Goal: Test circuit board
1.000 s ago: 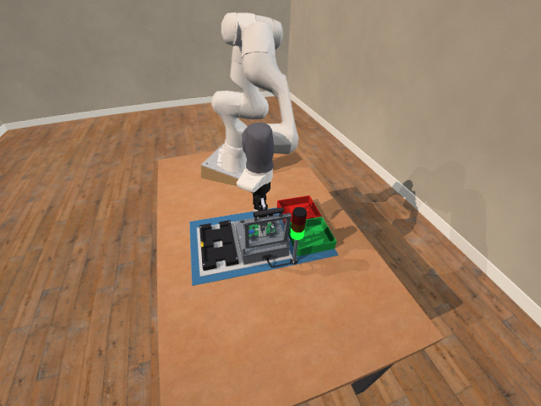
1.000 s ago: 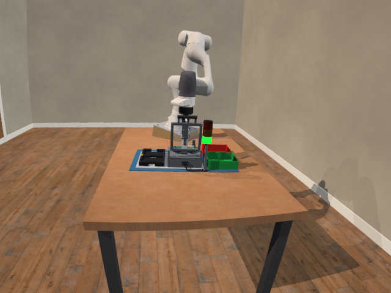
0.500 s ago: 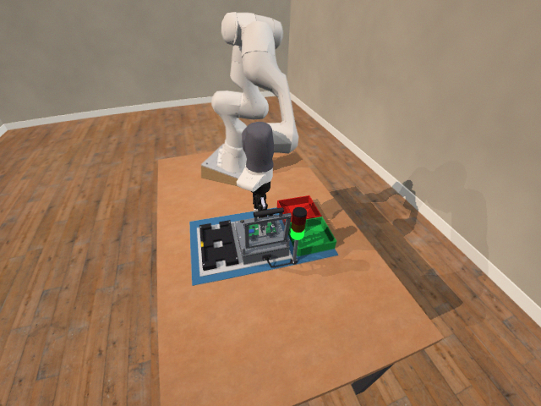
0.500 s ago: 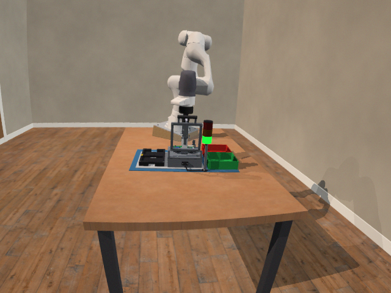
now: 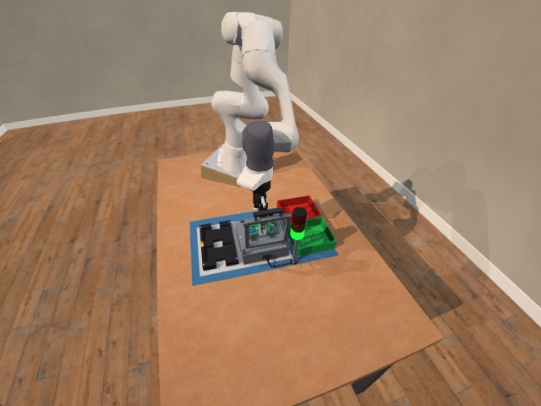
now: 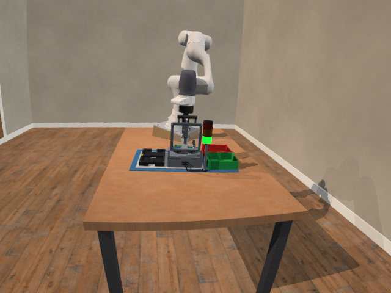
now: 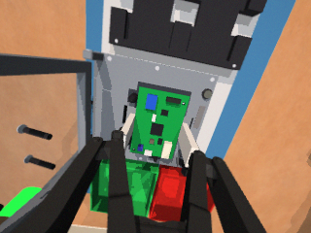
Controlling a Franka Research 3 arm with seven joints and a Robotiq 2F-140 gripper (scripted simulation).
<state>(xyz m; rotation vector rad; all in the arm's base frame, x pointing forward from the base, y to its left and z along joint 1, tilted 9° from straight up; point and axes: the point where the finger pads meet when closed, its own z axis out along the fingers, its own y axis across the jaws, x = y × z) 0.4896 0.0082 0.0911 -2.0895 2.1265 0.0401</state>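
My gripper is now 4 cm above the dark plate, 1 cm to the right of it and 1 cm short of it. Also, from my hand: tester lid (11 cm ahead, 8 cm above); then green circuit board (2 cm below); then green bin (20 cm to the left, 9 cm below, 5 cm ahead).
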